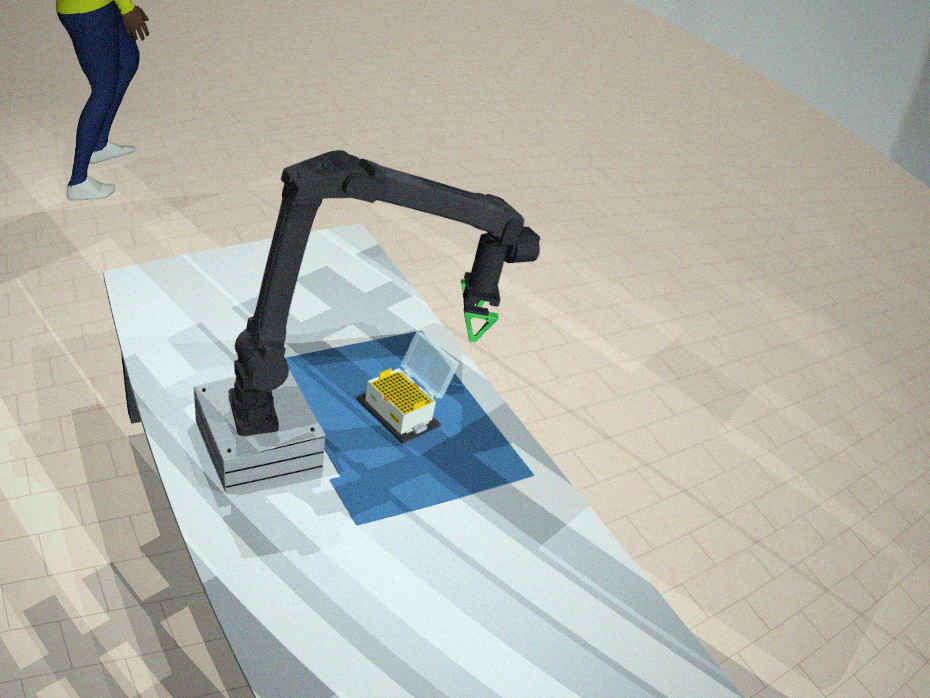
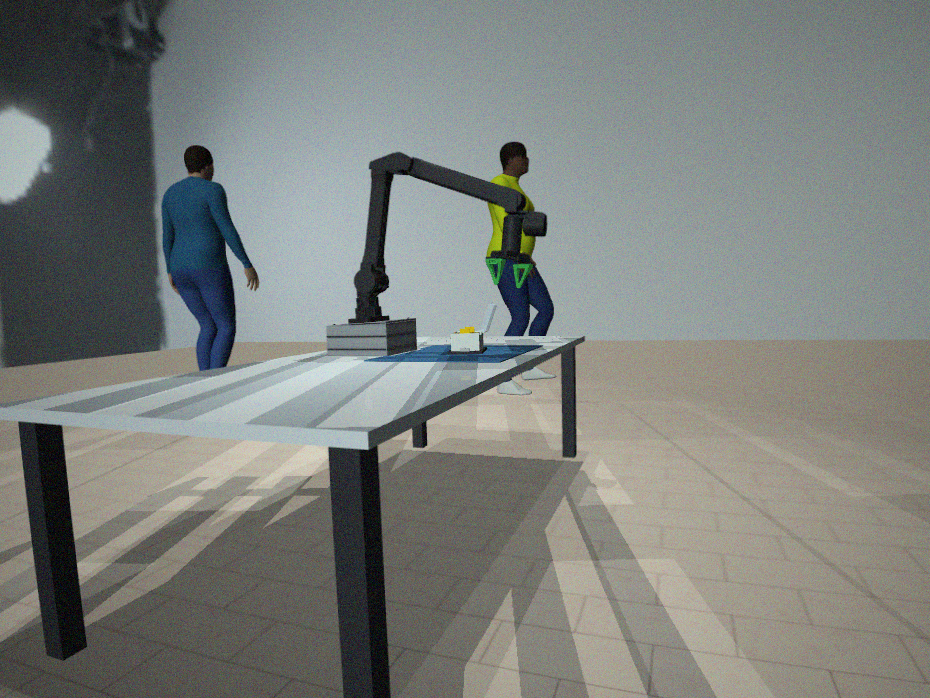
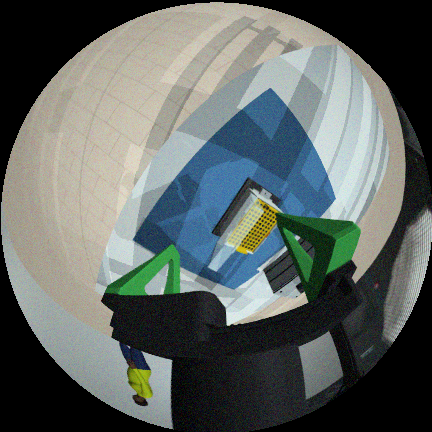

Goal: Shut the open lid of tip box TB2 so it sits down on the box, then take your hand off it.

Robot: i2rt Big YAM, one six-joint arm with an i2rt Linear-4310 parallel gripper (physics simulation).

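Places are measured from the arm's base along level axes (x ahead, y left, z up), in metres.
Pixels of known places: gripper, between the fingertips: (image 1: 471, 329) (image 2: 507, 286) (image 3: 223, 235); arm's base, origin of its link: (image 1: 253, 412) (image 2: 369, 321).
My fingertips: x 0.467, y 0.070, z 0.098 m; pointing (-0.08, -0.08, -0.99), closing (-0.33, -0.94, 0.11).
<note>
For each thing: its top centre in the pictures, then the offset to it from my fingertips. "spot": a spot on its surface instead. Level surfaces: height alone.
- Tip box TB2, centre of its top: (image 1: 401, 389) (image 3: 255, 230) (image 2: 467, 330) dx -0.134, dy -0.013, dz -0.130 m
- dark base plate, a spot on its surface: (image 1: 432, 426) spot: dx -0.079, dy -0.073, dz -0.189 m
- blue mat, height of its surface: dz -0.196 m
- white table, height of its surface: dz -0.200 m
Tip box TB2 (image 1: 417, 421) (image 2: 465, 343) (image 3: 258, 226) is a white box with a yellow, hole-patterned top, standing upright on a dark base plate (image 1: 432, 426) (image 3: 231, 206); no label is readable. Its clear lid (image 1: 430, 364) (image 2: 489, 319) (image 3: 217, 259) stands open, tilted up and back from the long side away from the arm's base. My gripper (image 1: 472, 324) (image 2: 507, 285) (image 3: 223, 235) has green fingers, is open and empty, and hangs pointing down well above the box and lid, out on the lid's side, touching neither.
The box stands on a blue mat (image 1: 480, 450) (image 2: 420, 356) (image 3: 227, 165) on the white table (image 1: 420, 601) (image 2: 225, 398). The arm's grey base block (image 1: 277, 467) (image 2: 360, 338) is beside the mat. A person in yellow (image 2: 495, 217) (image 3: 139, 381) and one in blue (image 2: 196, 225) stand beyond the table.
</note>
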